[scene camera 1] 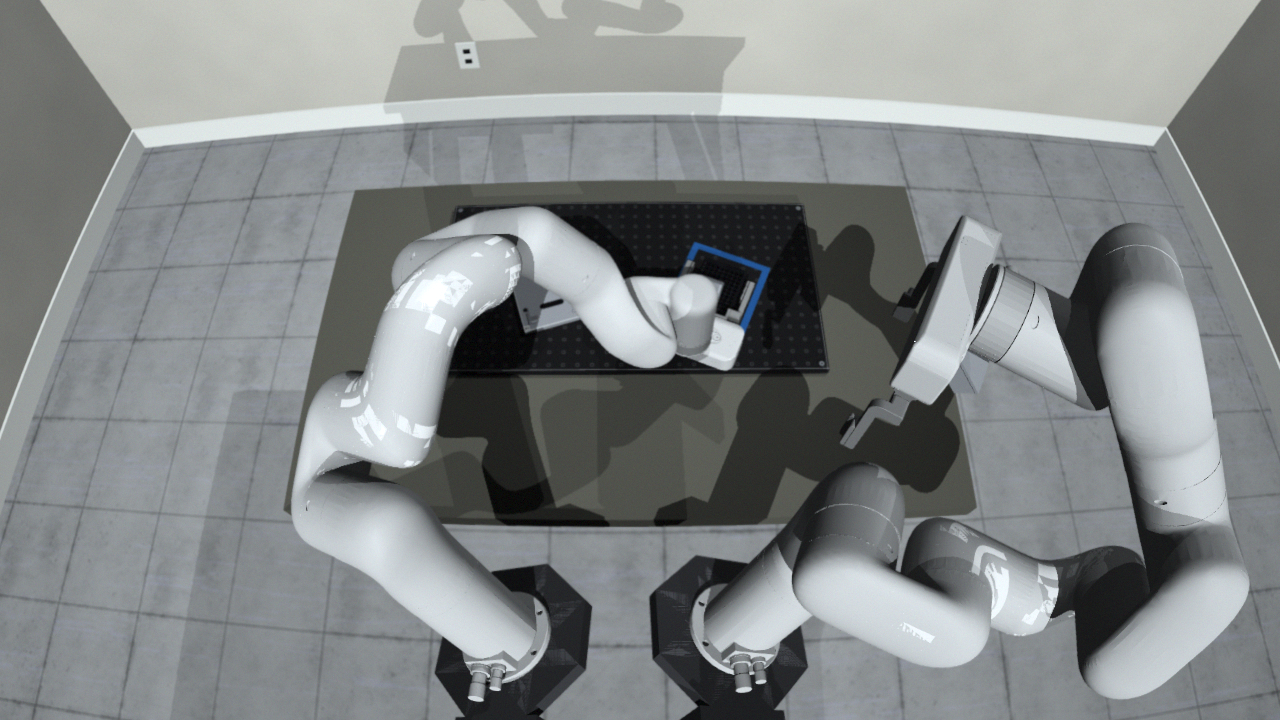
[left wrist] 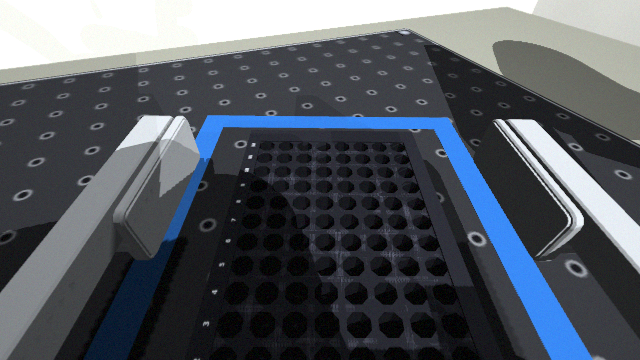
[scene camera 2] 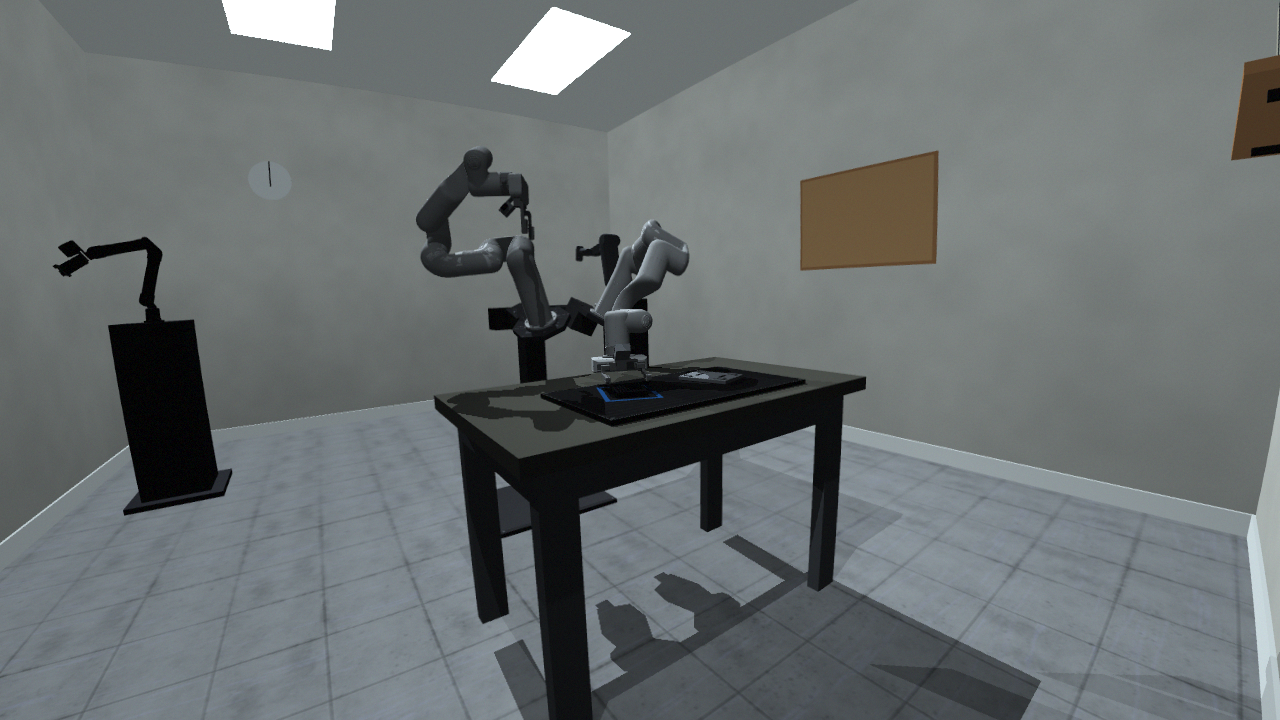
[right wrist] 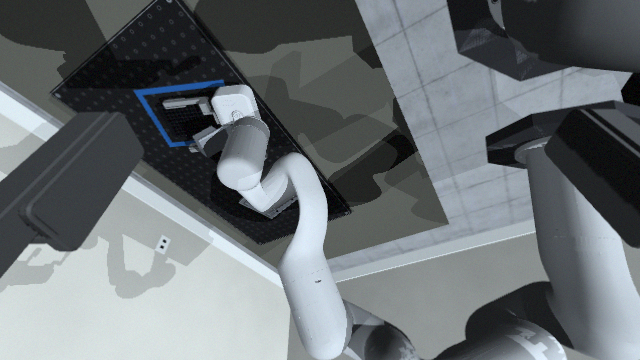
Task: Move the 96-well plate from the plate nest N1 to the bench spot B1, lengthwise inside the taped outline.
Path:
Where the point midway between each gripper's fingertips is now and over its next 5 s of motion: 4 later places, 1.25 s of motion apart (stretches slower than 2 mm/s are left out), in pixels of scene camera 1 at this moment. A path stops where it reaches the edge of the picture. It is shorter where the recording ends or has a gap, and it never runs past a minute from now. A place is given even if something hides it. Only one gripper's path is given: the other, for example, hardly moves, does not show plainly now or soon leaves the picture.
My left gripper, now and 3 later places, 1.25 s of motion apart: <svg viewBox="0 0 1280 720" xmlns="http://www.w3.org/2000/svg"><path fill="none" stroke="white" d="M720 273L718 253L641 242L554 230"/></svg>

